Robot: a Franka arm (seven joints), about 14 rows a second.
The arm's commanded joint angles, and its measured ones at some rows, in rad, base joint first. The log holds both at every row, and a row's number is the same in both.
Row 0, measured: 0.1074, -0.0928, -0.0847, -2.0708, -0.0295, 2.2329, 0.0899
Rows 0 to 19, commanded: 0.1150, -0.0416, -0.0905, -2.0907, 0.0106, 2.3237, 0.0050; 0.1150, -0.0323, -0.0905, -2.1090, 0.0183, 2.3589, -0.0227; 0.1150, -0.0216, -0.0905, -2.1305, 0.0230, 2.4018, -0.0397; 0.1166, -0.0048, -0.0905, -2.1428, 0.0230, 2.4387, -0.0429; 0.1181, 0.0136, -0.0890, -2.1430, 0.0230, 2.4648, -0.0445; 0.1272, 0.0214, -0.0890, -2.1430, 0.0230, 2.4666, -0.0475; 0.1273, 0.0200, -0.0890, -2.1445, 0.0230, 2.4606, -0.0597; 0.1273, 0.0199, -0.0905, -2.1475, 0.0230, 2.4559, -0.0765; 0.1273, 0.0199, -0.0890, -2.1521, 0.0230, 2.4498, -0.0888; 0.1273, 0.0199, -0.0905, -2.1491, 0.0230, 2.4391, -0.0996; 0.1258, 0.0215, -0.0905, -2.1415, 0.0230, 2.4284, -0.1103; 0.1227, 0.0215, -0.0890, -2.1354, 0.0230, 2.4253, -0.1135; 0.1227, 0.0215, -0.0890, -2.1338, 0.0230, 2.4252, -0.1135; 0.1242, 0.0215, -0.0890, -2.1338, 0.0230, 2.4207, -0.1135; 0.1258, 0.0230, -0.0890, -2.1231, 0.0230, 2.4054, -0.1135; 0.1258, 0.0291, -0.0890, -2.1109, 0.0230, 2.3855, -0.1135; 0.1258, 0.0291, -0.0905, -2.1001, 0.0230, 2.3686, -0.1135; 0.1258, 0.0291, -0.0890, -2.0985, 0.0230, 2.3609, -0.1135; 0.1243, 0.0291, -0.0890, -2.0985, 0.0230, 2.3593, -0.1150; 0.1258, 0.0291, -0.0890, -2.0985, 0.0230, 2.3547, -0.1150
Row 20, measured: 0.1218, 0.0347, -0.0872, -2.1103, 0.0047, 2.3909, -0.0958
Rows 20 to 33, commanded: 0.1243, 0.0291, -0.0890, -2.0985, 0.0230, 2.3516, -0.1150; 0.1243, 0.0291, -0.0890, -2.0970, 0.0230, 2.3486, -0.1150; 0.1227, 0.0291, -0.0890, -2.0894, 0.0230, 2.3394, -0.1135; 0.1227, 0.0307, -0.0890, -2.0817, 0.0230, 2.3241, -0.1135; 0.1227, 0.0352, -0.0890, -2.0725, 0.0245, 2.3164, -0.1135; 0.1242, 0.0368, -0.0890, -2.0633, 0.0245, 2.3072, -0.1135; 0.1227, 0.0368, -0.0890, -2.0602, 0.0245, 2.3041, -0.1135; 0.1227, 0.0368, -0.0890, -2.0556, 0.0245, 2.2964, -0.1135; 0.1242, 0.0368, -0.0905, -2.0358, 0.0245, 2.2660, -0.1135; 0.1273, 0.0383, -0.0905, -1.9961, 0.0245, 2.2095, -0.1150; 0.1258, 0.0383, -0.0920, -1.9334, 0.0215, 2.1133, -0.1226; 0.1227, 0.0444, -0.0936, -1.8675, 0.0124, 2.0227, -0.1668; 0.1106, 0.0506, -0.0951, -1.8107, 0.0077, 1.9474, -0.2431; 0.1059, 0.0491, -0.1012, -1.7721, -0.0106, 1.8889, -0.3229
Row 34, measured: 0.1212, 0.0303, -0.0952, -1.8897, 0.0020, 2.0212, -0.2042
